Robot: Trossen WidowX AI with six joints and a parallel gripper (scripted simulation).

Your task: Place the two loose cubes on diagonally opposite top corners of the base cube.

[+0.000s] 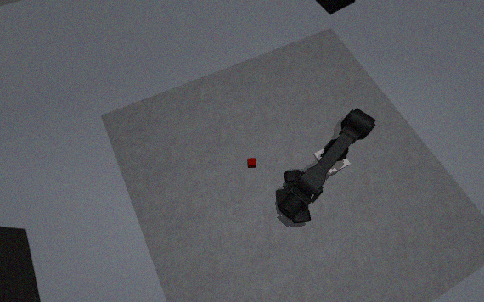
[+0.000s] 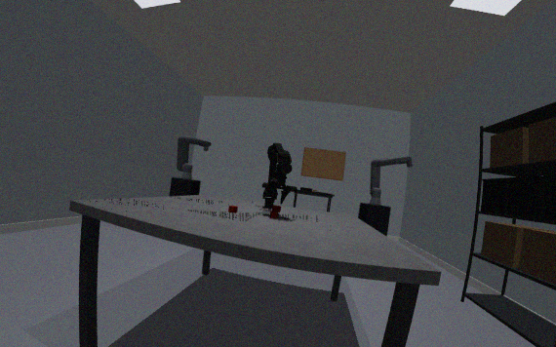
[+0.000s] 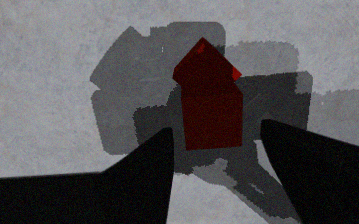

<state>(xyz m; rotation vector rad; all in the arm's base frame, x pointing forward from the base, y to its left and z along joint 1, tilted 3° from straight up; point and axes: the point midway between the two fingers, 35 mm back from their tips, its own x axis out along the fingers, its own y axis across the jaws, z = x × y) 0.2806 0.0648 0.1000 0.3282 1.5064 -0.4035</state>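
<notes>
My gripper tip is now 3 cm above the red cube.
</notes>
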